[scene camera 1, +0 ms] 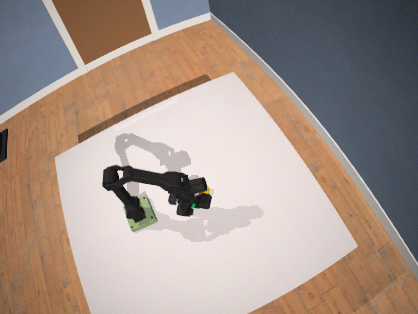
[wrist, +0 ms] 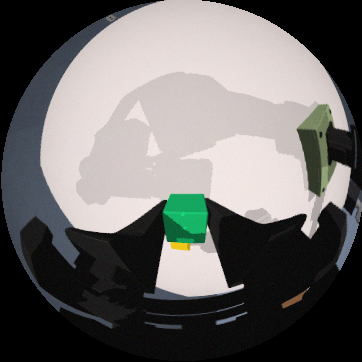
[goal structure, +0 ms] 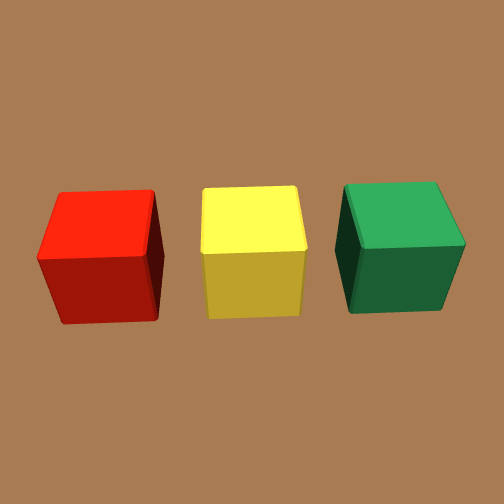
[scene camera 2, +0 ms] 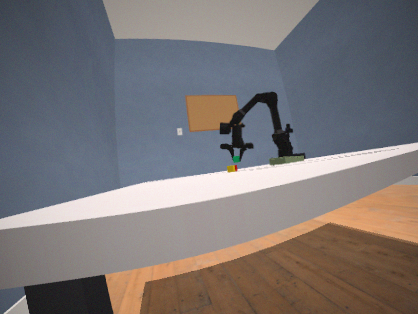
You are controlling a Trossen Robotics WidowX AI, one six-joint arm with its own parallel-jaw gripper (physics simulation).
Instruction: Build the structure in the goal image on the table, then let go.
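Frame: origin at the arm's base, x ahead, y left, z up, level; centimetres.
Seen in the pictures: gripper, fingertip midpoint: (scene camera 1: 195, 206) (wrist: 185, 202) (scene camera 2: 236, 161); arm's base at its link origin: (scene camera 1: 138, 215) (scene camera 2: 284, 157).
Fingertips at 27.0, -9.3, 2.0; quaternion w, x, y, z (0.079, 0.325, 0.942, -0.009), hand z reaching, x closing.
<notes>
Pixels of each thing's middle, then the offset from my fingertips to it, as dx, dy, dz. Level surfaces: height alone.
- green cube at the middle of its body: (wrist: 185, 216) (scene camera 1: 195, 203) (scene camera 2: 236, 159) +0.4, +0.7, +1.1
- yellow block at the middle of its body: (wrist: 180, 237) (scene camera 1: 205, 190) (scene camera 2: 231, 168) +7.3, +7.2, -3.9
- red block at the middle of its body: (scene camera 2: 233, 168) +4.7, +4.4, -3.9
- white table at its surface level: dz -5.5
My gripper (scene camera 1: 194, 205) (scene camera 2: 236, 158) (wrist: 185, 202) is shut on the green cube (scene camera 1: 193, 206) (scene camera 2: 236, 159) (wrist: 185, 227) and holds it above the table. In scene camera 2 a yellow block (scene camera 1: 207, 190) (scene camera 2: 230, 169) (wrist: 180, 246) and a red block (scene camera 1: 201, 194) (scene camera 2: 236, 168) sit side by side on the table, a little below the green cube with a gap between. In the wrist view the yellow block shows in part behind the green cube's lower edge, and the red block is hidden.
The arm's green base plate (scene camera 1: 147, 220) (scene camera 2: 280, 161) (wrist: 313, 150) stands on the white table (scene camera 1: 280, 200) (scene camera 2: 165, 195) (wrist: 175, 40). Shadows of the arm fall across the table top. The table's front edge runs across scene camera 2.
</notes>
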